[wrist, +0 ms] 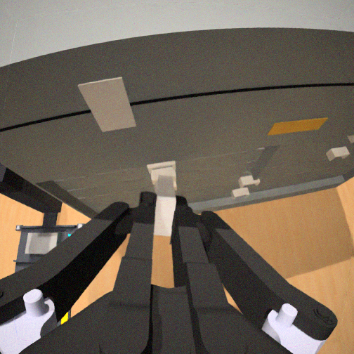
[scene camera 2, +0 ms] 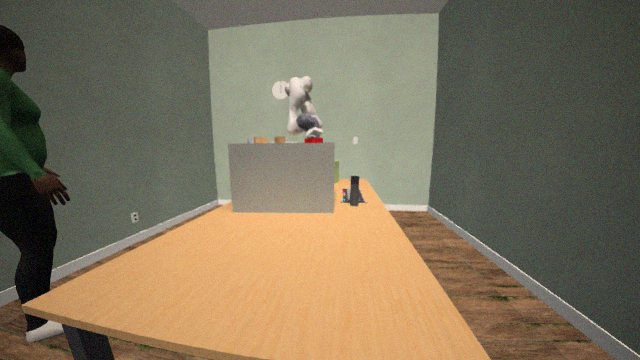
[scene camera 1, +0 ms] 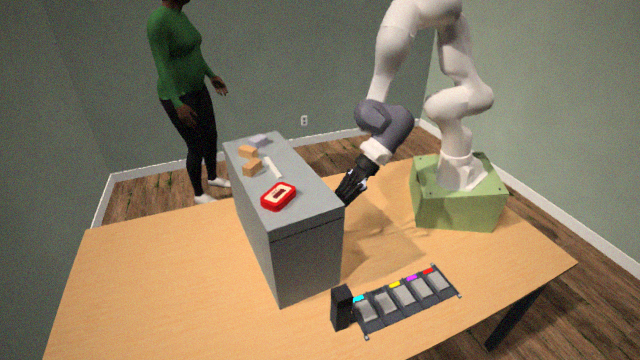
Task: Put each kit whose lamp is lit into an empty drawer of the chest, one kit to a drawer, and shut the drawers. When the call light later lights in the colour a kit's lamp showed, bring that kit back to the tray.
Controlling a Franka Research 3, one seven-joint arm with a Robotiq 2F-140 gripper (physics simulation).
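Observation:
The grey chest (scene camera 1: 291, 214) (scene camera 2: 281, 178) stands on the table, and its drawer fronts (wrist: 211, 105) fill the wrist view; all look closed. My gripper (scene camera 1: 346, 194) (wrist: 164, 201) is shut, its tips at a pale drawer handle (wrist: 162, 172) low on the front. I cannot tell whether they touch it. The dark tray (scene camera 1: 449, 288) holds several grey kits in a row. Lamps glow cyan (scene camera 1: 358, 298), yellow (scene camera 1: 394, 284), magenta (scene camera 1: 411, 277) and red (scene camera 1: 428, 271); the second kit (scene camera 1: 386, 302) shows no lit lamp. The black call light post (scene camera 1: 342, 306) (scene camera 2: 354, 190) is dark.
A red box (scene camera 1: 278, 195), two wooden blocks (scene camera 1: 247, 151) (scene camera 1: 251, 166), a lilac block (scene camera 1: 257, 140) and a white bar (scene camera 1: 273, 166) lie on the chest top. A person in green (scene camera 1: 186, 89) (scene camera 2: 22, 178) stands behind the table. The arm's green base (scene camera 1: 456, 206) is at the right.

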